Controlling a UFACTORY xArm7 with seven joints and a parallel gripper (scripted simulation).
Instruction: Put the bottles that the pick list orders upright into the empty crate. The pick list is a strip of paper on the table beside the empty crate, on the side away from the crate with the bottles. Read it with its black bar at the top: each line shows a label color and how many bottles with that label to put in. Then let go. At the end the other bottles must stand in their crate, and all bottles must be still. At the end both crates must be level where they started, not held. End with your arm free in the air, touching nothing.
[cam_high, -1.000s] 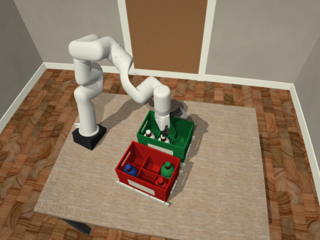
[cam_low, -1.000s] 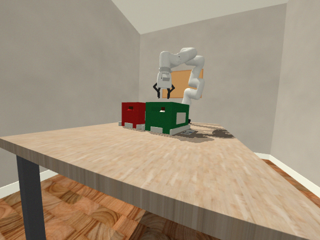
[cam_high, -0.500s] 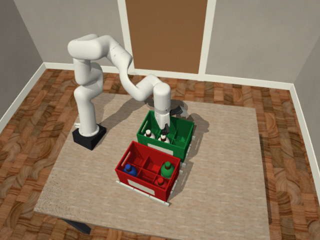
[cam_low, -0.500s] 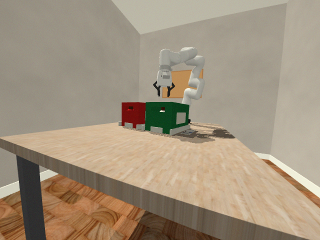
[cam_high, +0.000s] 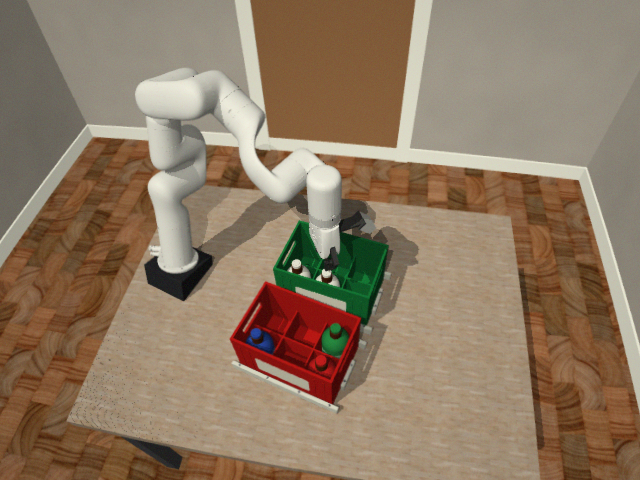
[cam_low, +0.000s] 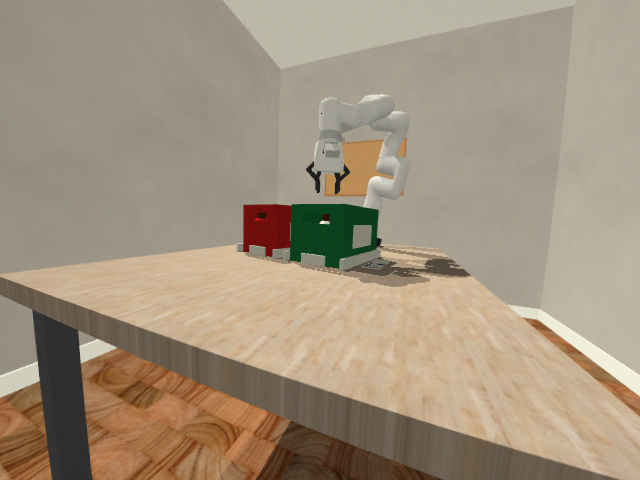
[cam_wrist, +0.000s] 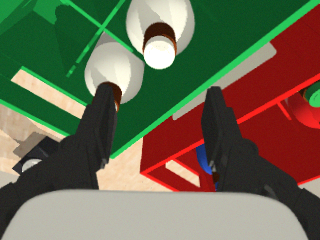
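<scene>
My hand is 19 cm to the left of the blue-labelled bottle, 17 cm past it and 15 cm above it. From my hand the other things lie so: white-labelled bottle: 15 cm below; then green crate: 16 cm below, 4 cm to the left, 1 cm ahead; then green-labelled bottle: 17 cm to the right, 15 cm below, 3 cm ahead.
</scene>
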